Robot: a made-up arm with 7 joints. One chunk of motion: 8 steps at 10 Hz.
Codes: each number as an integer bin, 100 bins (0 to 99) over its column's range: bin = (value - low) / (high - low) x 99, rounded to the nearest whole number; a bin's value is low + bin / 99 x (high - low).
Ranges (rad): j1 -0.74..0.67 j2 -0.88..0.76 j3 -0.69..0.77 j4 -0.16..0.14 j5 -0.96..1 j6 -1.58..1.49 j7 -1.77..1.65
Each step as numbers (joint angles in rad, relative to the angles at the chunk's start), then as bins.
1 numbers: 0.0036 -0.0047 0.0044 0.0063 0.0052 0.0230 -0.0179
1 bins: 52 53 47 55 49 52 51
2 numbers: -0.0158 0.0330 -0.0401 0.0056 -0.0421 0.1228 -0.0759
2 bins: 51 55 44 55 46 55 49
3 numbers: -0.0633 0.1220 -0.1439 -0.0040 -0.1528 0.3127 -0.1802
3 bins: 48 60 37 51 41 61 46
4 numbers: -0.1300 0.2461 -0.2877 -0.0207 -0.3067 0.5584 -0.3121
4 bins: 43 68 27 46 33 69 42
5 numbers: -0.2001 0.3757 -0.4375 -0.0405 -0.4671 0.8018 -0.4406
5 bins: 38 76 17 39 25 77 38
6 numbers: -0.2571 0.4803 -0.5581 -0.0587 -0.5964 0.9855 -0.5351
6 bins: 34 82 9 33 18 83 36
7 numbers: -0.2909 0.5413 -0.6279 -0.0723 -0.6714 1.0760 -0.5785
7 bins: 32 86 4 29 15 86 34
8 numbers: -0.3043 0.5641 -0.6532 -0.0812 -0.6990 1.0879 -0.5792
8 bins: 31 87 2 26 13 86 34
